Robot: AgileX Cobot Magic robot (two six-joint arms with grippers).
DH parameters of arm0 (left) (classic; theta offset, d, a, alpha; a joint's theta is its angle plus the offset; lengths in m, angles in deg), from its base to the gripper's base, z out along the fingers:
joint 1: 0 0.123 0 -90
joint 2: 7.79 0 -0.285 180
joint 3: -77.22 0 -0.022 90
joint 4: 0 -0.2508 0 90
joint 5: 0 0 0.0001 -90
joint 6: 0 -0.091 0 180
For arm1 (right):
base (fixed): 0 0 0 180
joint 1: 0 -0.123 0 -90
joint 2: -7.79 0 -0.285 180
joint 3: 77.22 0 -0.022 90
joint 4: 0 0.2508 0 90
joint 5: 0 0 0.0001 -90
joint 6: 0 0.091 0 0
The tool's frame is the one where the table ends.
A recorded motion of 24 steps. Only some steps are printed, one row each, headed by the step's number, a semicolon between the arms.
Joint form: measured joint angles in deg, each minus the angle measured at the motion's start. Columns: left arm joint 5, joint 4, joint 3, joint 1, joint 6, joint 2; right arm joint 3, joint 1, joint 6, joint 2, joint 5, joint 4.
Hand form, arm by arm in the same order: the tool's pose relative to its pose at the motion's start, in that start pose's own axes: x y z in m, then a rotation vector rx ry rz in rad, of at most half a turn. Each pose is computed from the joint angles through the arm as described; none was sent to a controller.
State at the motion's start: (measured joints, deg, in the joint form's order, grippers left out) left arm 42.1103 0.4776 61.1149 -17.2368 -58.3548 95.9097; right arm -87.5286 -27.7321 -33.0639 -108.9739 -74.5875 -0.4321
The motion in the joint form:
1: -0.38 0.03 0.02 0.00 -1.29 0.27; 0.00 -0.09 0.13 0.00 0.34 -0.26
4: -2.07 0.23 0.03 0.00 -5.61 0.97; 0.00 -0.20 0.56 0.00 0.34 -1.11
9: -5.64 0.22 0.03 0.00 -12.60 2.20; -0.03 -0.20 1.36 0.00 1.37 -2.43
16: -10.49 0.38 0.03 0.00 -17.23 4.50; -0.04 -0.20 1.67 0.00 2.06 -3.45
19: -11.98 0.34 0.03 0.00 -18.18 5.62; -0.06 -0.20 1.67 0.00 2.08 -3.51
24: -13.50 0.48 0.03 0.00 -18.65 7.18; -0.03 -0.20 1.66 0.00 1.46 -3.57
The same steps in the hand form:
1: -0.0003 0.0005 0.0015 -0.0018 -0.0014 0.0221; -0.0006 -0.0001 0.0000 0.0069 -0.0026 -0.0005
4: -0.0018 0.0025 0.0056 -0.0161 -0.0117 0.0948; -0.0002 -0.0006 0.0000 0.0190 0.0051 0.0011
9: -0.0043 0.0068 0.0126 -0.0539 -0.0279 0.2166; -0.0006 -0.0032 -0.0002 0.0476 0.0011 0.0085
16: -0.0076 0.0120 0.0259 -0.0958 -0.0443 0.2946; -0.0007 -0.0051 -0.0004 0.0685 -0.0003 0.0086
19: -0.0082 0.0132 0.0325 -0.1024 -0.0454 0.3115; -0.0008 -0.0053 -0.0005 0.0697 -0.0004 0.0083
24: -0.0087 0.0139 0.0417 -0.1016 -0.0456 0.3174; 0.0002 -0.0048 -0.0003 0.0646 0.0098 0.0082

